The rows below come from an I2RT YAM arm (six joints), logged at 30 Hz.
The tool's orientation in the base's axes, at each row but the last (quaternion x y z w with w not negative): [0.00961, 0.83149, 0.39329, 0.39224]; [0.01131, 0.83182, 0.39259, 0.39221]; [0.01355, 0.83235, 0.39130, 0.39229]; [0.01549, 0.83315, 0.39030, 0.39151]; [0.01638, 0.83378, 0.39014, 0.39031]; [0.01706, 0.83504, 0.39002, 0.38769]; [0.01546, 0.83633, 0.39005, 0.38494]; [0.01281, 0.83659, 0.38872, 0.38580]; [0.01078, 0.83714, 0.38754, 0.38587]
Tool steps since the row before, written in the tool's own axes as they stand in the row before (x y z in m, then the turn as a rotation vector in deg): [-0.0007, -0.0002, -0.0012, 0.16, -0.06, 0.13]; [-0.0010, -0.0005, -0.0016, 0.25, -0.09, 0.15]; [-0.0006, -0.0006, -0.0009, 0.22, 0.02, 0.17]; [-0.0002, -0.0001, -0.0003, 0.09, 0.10, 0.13]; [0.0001, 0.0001, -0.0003, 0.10, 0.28, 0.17]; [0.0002, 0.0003, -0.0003, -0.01, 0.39, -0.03]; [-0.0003, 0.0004, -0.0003, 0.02, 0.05, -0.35]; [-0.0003, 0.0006, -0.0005, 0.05, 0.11, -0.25]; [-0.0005, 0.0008, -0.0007, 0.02, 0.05, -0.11]
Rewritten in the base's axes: [-0.0002, -0.0011, 0.0008, -0.01, 0.09, -0.19]; [-0.0002, -0.0017, 0.0009, -0.05, 0.12, -0.28]; [0.0000, -0.0012, 0.0003, -0.05, 0.20, -0.19]; [0.0000, -0.0003, 0.0002, 0.00, 0.18, -0.04]; [-0.0003, -0.0001, 0.0001, -0.03, 0.34, 0.06]; [-0.0004, 0.0001, 0.0002, -0.12, 0.25, 0.28]; [-0.0001, 0.0000, 0.0006, -0.26, -0.18, 0.16]; [-0.0003, 0.0000, 0.0008, -0.23, -0.07, 0.14]; [-0.0003, 0.0000, 0.0011, -0.10, -0.03, 0.06]
